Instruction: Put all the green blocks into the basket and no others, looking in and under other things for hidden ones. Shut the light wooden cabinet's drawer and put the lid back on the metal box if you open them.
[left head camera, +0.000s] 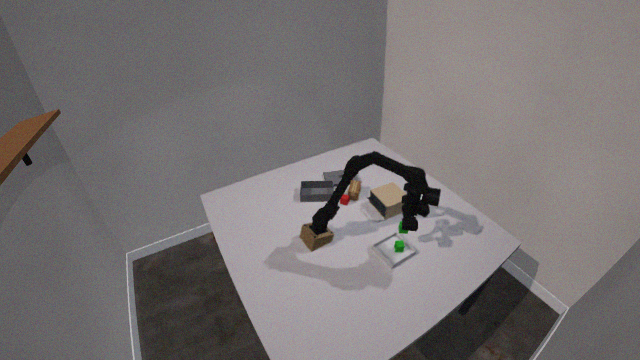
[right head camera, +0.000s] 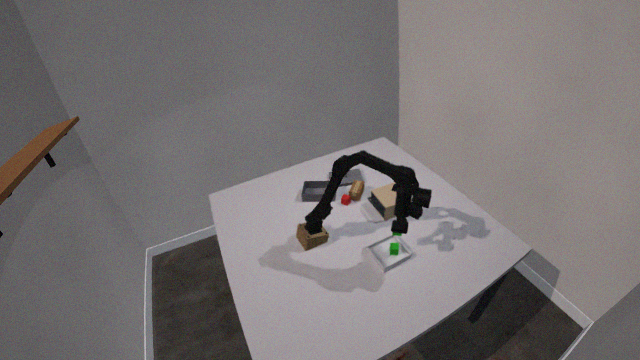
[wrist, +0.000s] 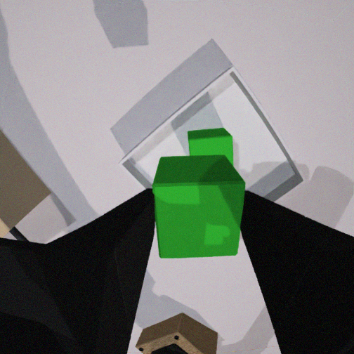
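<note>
My gripper (left head camera: 409, 225) (right head camera: 399, 229) (wrist: 197, 199) is shut on a green block (left head camera: 403, 228) (right head camera: 397, 233) (wrist: 200, 220), held above the table beside the basket's far edge. The basket (left head camera: 382, 256) (right head camera: 376, 260) (wrist: 266, 122) is a shallow white tray with another green block (left head camera: 399, 246) (right head camera: 394, 249) (wrist: 210, 145) inside. The light wooden cabinet (left head camera: 387, 192) (right head camera: 381, 194) (wrist: 20, 185) stands behind; its drawer's state is unclear. The grey metal box (left head camera: 316, 197) (right head camera: 318, 198) is open, its lid (left head camera: 331, 176) (right head camera: 356, 175) lying behind it, partly hidden by the arm in the left head view.
A red block (left head camera: 345, 200) (right head camera: 346, 200) and a brown object (left head camera: 354, 190) (right head camera: 356, 190) lie between the metal box and the cabinet. The arm rises from a wooden base (left head camera: 316, 238) (right head camera: 312, 239) (wrist: 197, 332) and arches over the table.
</note>
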